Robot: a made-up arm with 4 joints.
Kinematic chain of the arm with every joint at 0, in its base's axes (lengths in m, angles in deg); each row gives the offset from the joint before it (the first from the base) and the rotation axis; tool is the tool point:
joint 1: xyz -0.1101 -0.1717 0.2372 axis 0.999 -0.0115 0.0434
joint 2: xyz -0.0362 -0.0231 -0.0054 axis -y
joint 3: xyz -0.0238 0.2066 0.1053 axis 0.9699 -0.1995 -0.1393
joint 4: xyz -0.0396 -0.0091 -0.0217 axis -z
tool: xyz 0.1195 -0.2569 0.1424
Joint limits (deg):
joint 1: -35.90..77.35
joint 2: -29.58..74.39
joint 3: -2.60..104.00
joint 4: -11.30..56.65
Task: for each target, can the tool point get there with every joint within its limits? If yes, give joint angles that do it. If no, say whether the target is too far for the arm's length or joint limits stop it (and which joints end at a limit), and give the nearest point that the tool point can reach.
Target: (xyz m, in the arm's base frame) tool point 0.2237 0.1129 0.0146
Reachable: no: joint limits stop it (at a limit: joint 2, joint 3) | nearest point 0.0121 0.0242 0.0803 | short by 0.239 m
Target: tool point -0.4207 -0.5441 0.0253
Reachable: no: joint limits stop it (at a limit: joint 1, joint 3) | nearest point -0.3384 -0.4012 0.1928 | short by 0.235 m
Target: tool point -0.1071 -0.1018 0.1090
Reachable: yes | joints 33.97 35.91 74.64 15.58
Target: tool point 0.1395 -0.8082 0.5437
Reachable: no: too far | nearest point -0.0928 -0.4093 0.3487 | short by 0.501 m
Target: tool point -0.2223 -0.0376 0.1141
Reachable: yes | joints 29.21 -13.97 91.40 13.50
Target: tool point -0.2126 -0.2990 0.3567
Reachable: yes | joints 3.87 30.43 16.14 6.51
